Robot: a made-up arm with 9 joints. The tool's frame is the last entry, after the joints. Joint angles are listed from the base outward. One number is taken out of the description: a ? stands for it. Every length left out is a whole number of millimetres.
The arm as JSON. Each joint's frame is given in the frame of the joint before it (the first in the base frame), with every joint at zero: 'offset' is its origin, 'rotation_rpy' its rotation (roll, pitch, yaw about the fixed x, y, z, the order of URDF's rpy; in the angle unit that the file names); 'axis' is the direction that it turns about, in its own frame. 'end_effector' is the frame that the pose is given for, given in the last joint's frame.
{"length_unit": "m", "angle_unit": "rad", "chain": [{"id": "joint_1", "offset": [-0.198, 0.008, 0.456], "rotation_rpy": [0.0, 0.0, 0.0], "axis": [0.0, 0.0, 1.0]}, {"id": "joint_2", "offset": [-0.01, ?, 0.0], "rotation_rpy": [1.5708, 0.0, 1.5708], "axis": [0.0, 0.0, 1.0]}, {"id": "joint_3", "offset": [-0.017, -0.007, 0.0], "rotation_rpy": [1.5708, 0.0, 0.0], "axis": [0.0, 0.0, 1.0]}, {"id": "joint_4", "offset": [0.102, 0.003, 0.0], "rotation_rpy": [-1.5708, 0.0, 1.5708], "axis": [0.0, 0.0, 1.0]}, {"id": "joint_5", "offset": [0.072, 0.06, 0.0], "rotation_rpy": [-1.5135, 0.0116, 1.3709], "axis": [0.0, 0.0, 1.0]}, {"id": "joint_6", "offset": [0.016, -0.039, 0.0], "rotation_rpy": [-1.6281, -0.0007, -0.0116], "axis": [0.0, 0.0, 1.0]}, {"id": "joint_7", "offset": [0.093, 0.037, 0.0], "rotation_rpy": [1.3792, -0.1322, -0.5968], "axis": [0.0, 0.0, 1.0]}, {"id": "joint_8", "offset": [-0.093, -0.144, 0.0], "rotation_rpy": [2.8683, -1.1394, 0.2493], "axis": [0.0, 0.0, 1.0]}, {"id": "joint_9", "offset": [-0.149, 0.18, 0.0], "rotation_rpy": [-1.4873, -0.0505, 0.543], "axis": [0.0, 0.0, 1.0]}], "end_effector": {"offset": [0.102, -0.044, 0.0], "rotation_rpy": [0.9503, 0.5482, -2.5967]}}
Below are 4 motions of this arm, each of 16 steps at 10 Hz.
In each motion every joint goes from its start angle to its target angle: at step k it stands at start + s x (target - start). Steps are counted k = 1, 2, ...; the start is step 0. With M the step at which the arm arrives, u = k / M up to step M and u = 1 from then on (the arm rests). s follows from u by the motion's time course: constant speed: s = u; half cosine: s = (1 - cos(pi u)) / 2; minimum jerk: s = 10 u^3 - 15 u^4 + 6 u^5.
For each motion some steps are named. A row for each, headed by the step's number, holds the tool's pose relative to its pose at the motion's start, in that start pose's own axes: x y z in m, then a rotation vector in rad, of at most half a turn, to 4 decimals.
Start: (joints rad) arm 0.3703 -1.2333 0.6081 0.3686 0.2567 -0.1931 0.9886 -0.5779 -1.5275
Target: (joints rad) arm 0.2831 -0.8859 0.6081 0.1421 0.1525 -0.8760 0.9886 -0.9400 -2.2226
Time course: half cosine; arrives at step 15
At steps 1, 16:
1: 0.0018 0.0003 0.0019 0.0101 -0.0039 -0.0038
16: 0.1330 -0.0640 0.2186 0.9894 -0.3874 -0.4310

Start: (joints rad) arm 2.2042 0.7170 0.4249 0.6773 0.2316 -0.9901 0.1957 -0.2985 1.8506
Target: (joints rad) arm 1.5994 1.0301 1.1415 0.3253 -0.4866 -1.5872 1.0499 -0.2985 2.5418
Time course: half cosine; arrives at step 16
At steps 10, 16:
10: 0.5540 0.1616 0.1480 0.1848 1.3079 -0.9590
16: 0.7664 -0.0157 0.0133 0.5309 1.8473 -1.4352

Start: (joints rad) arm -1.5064 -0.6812 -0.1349 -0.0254 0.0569 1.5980 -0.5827 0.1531 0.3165
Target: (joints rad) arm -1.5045 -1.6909 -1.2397 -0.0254 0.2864 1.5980 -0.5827 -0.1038 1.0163
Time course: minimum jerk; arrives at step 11
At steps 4, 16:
4: 0.0228 0.0187 -0.1200 -0.4414 -0.1229 -0.1278
16: 0.2311 -0.1018 -0.3151 -1.3119 -0.4526 -0.9198

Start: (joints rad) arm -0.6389 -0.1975 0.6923 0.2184 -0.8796 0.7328 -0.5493 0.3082 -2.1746
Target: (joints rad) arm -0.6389 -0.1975 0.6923 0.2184 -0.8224 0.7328 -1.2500 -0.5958 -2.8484
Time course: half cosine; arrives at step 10
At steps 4, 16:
4: 0.0636 0.0378 0.0412 0.2288 0.1109 -0.1858
16: 0.2556 0.0609 0.0626 0.5380 0.2454 -0.7978

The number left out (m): -0.136
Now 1 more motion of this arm.
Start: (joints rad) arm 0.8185 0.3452 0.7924 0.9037 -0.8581 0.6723 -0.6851 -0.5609 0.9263
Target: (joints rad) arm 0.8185 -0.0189 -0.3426 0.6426 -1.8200 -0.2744 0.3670 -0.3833 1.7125
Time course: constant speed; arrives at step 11
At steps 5, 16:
5: -0.0832 -0.0491 0.0072 0.0803 0.1377 0.1884
16: -0.1598 0.1089 -0.1275 -0.2149 0.1349 0.0265

